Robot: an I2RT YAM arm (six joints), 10 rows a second.
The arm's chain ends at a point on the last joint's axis. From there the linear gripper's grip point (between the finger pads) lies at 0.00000 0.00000 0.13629 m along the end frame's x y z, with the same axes.
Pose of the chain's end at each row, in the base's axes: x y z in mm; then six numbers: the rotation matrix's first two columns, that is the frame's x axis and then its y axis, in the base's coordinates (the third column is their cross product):
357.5, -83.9, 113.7, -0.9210, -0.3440, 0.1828, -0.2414, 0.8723, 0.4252
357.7, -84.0, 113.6, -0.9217, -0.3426, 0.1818, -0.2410, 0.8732, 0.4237
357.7, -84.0, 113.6, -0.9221, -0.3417, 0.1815, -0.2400, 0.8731, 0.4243
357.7, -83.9, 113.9, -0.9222, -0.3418, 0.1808, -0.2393, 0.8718, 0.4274
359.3, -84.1, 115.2, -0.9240, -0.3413, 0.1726, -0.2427, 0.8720, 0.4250
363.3, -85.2, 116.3, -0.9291, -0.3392, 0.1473, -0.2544, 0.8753, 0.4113
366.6, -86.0, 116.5, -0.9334, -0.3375, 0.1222, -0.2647, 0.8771, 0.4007
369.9, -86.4, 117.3, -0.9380, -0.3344, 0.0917, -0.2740, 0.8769, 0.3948
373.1, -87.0, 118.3, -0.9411, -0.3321, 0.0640, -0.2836, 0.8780, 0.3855
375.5, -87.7, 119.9, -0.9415, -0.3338, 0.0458, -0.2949, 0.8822, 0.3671
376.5, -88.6, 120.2, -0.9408, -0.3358, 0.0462, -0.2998, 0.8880, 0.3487
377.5, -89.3, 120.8, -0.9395, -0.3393, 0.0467, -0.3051, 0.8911, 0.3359
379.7, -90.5, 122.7, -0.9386, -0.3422, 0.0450, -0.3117, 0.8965, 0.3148
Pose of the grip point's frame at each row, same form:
315.8, -36.5, -7.1, -0.9210, -0.3440, 0.1828, -0.2414, 0.8723, 0.4252
316.3, -36.7, -7.3, -0.9217, -0.3426, 0.1818, -0.2410, 0.8732, 0.4237
316.3, -36.6, -7.3, -0.9221, -0.3417, 0.1815, -0.2400, 0.8731, 0.4243
316.3, -36.1, -6.8, -0.9222, -0.3418, 0.1808, -0.2393, 0.8718, 0.4274
319.0, -36.3, -5.9, -0.9240, -0.3413, 0.1726, -0.2427, 0.8720, 0.4250
326.7, -38.2, -6.3, -0.9291, -0.3392, 0.1473, -0.2544, 0.8753, 0.4113
333.6, -39.4, -7.3, -0.9334, -0.3375, 0.1222, -0.2647, 0.8771, 0.4007
340.9, -39.4, -7.3, -0.9380, -0.3344, 0.0917, -0.2740, 0.8769, 0.3948
348.0, -40.0, -7.2, -0.9411, -0.3321, 0.0640, -0.2836, 0.8780, 0.3855
353.3, -42.4, -6.7, -0.9415, -0.3338, 0.0458, -0.2949, 0.8822, 0.3671
354.9, -45.8, -7.4, -0.9408, -0.3358, 0.0462, -0.2998, 0.8880, 0.3487
356.3, -48.2, -7.4, -0.9395, -0.3393, 0.0467, -0.3051, 0.8911, 0.3359
359.5, -52.1, -6.5, -0.9386, -0.3422, 0.0450, -0.3117, 0.8965, 0.3148

